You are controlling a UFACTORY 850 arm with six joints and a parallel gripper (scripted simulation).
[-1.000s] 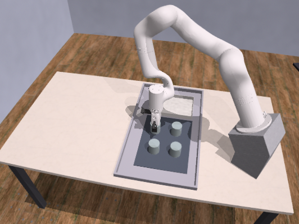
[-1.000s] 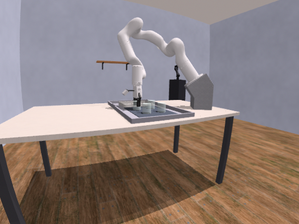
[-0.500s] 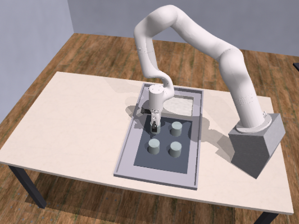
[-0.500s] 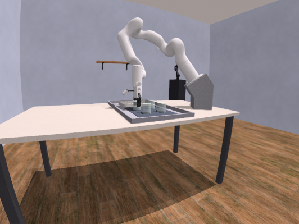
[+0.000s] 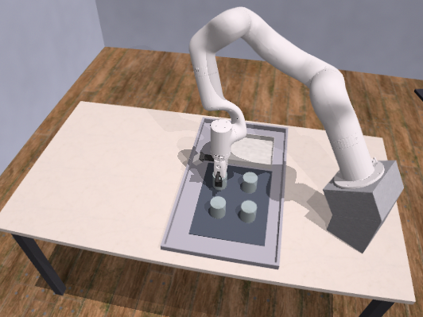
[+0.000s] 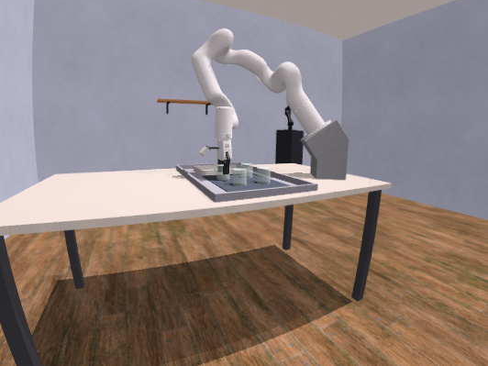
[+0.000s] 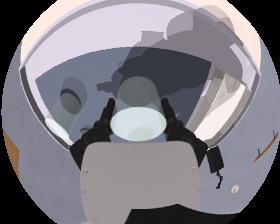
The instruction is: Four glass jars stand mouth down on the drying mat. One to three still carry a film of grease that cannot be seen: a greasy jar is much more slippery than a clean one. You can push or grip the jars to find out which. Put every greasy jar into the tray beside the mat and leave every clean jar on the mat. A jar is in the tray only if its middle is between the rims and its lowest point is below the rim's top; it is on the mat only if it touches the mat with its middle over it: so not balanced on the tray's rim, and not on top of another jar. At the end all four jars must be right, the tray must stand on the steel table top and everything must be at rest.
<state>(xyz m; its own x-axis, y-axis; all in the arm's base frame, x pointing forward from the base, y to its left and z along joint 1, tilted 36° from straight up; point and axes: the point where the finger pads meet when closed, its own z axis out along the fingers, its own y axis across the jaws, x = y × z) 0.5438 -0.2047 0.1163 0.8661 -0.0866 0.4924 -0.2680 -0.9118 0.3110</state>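
My gripper is now 140 mm past the tray, 210 mm to the left of it and 40 mm above it. From my hand the other things lie so: grey rimmed steel top 70 mm behind, 10 mm to the right, 50 mm below; then dark drying mat 50 mm behind, 100 mm to the left, 50 mm below.
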